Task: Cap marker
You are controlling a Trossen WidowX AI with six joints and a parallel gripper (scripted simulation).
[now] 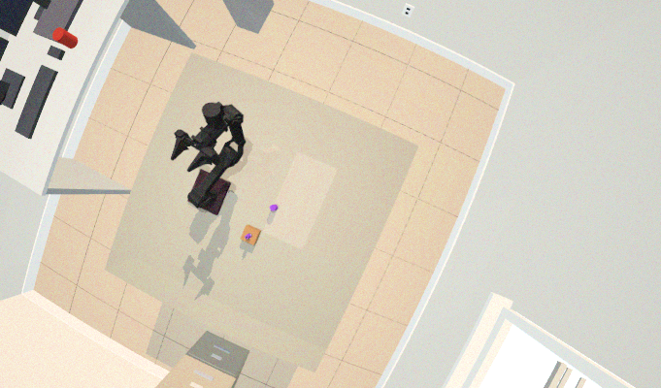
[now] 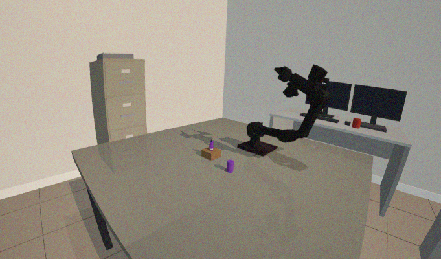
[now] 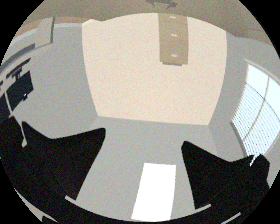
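The purple cap is 42 cm below my gripper tip, 25 cm ahead of it and 11 cm to the right of it. Also, from my gripper tip: purple marker 38 cm below, 27 cm to the right, 16 cm ahead.
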